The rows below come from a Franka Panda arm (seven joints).
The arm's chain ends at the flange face. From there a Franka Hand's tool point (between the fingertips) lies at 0.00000 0.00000 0.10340 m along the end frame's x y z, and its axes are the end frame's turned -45 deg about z.
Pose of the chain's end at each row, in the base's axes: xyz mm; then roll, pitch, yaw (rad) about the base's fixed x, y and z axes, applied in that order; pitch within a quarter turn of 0, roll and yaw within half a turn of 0:
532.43, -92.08, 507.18, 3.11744, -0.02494, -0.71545
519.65, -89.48, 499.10, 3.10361, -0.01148, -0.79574
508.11, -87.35, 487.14, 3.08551, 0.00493, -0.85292
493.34, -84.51, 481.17, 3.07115, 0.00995, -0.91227
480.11, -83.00, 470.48, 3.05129, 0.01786, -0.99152
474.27, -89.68, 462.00, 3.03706, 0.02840, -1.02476
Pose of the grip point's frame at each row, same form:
532.74, -95.66, 403.84, 3.10688, -0.00056, 0.06966
517.68, -93.07, 395.78, 3.10661, 0.01873, -0.01089
503.41, -90.78, 383.90, 3.10540, 0.04313, -0.06816
486.96, -88.15, 378.03, 3.09878, 0.05683, -0.12774
471.30, -86.57, 367.52, 3.09029, 0.07646, -0.20728
463.53, -92.79, 359.21, 3.08766, 0.09397, -0.24041

